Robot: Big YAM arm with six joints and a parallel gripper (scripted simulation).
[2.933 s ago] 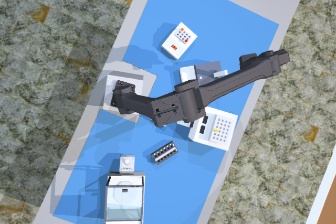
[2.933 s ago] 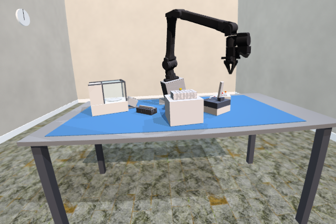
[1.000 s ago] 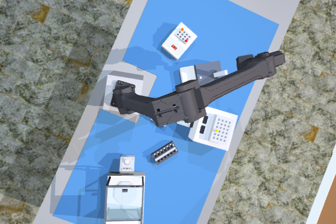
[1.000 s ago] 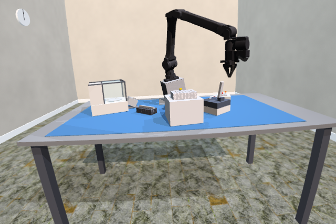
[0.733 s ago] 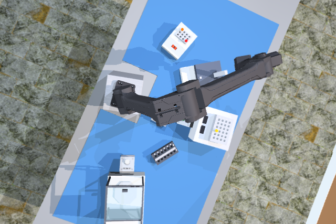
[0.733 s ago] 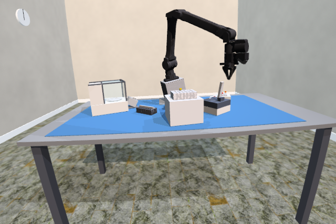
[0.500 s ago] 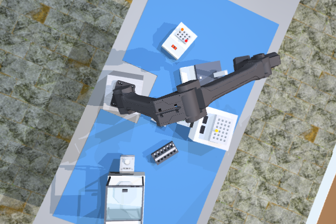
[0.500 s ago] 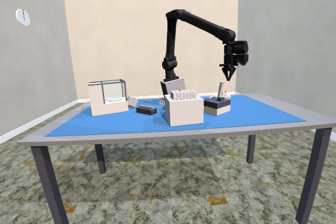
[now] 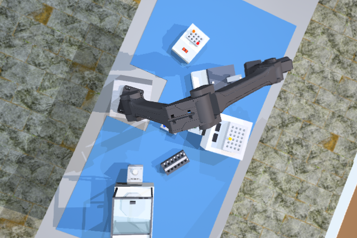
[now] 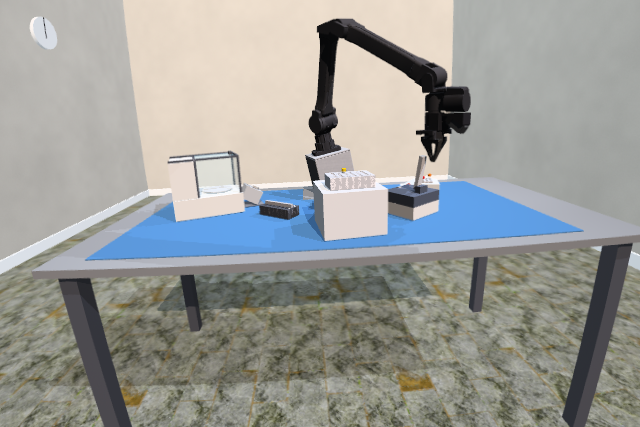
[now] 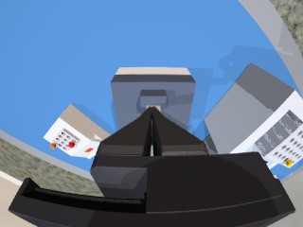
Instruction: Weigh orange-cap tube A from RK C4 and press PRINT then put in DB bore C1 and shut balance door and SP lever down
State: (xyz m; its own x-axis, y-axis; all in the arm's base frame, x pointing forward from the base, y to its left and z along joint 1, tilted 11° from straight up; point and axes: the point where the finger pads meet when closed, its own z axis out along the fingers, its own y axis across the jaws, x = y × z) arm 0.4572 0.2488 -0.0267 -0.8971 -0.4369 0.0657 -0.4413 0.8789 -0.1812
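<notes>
Right now the SP lever is 40 mm behind my hand, 20 mm to the right of it and 50 mm below it. From my hand the other things lie so: tube rack RK (240 mm behind, 280 mm to the right, 170 mm below); then dry block DB (270 mm behind, 100 mm to the left, 160 mm below); then black magnet block (180 mm behind, 480 mm to the right, 170 mm below).
</notes>
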